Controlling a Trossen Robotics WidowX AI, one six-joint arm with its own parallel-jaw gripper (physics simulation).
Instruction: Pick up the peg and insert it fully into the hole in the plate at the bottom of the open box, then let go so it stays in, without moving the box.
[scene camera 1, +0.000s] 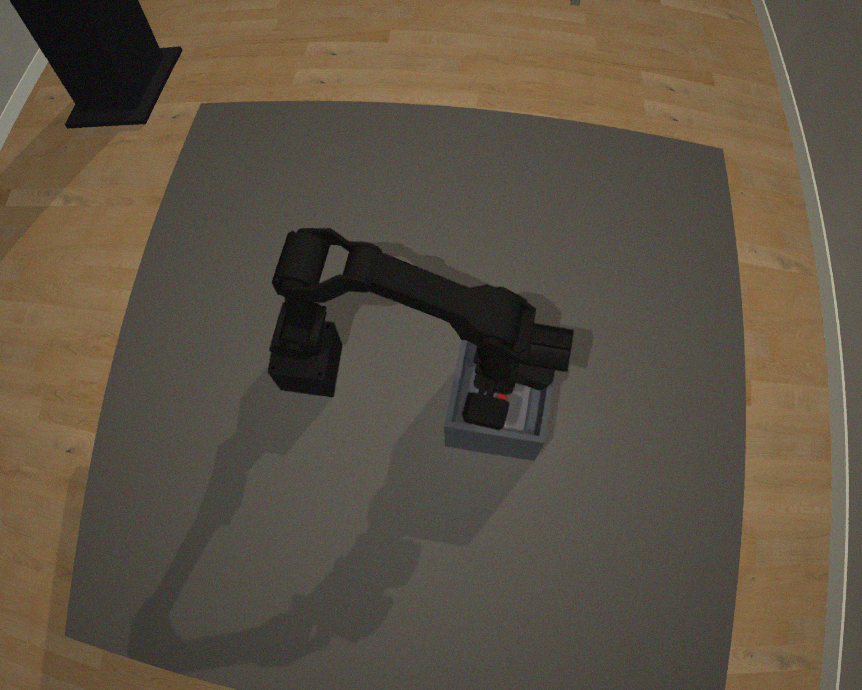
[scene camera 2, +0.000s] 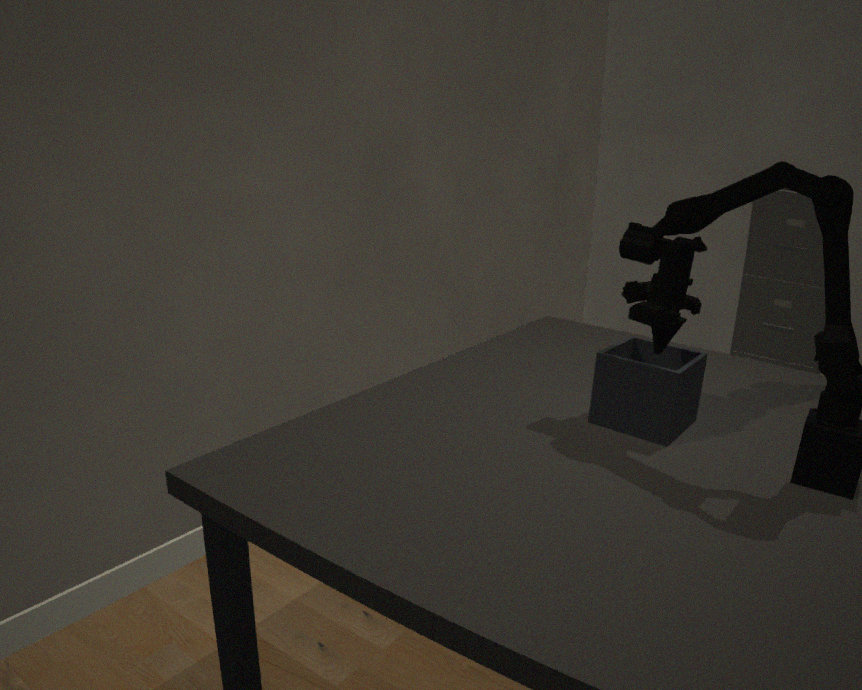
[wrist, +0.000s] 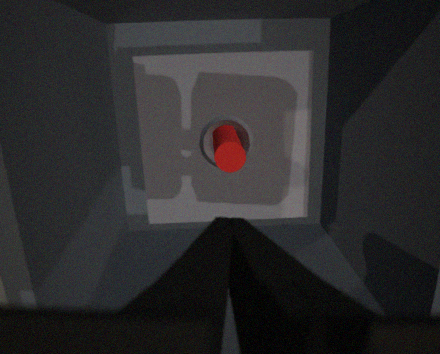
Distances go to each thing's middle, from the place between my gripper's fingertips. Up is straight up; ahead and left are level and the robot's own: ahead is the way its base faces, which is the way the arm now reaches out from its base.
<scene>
Now: the blue-grey box (scene camera 2: 655, 397) 1 cm ahead of my hand and 7 cm below it. From my hand the other things lie so: pale plate (scene camera 1: 518, 400) 1 cm ahead, 11 cm below; red peg (wrist: 229, 154) 1 cm ahead, 9 cm below.
</scene>
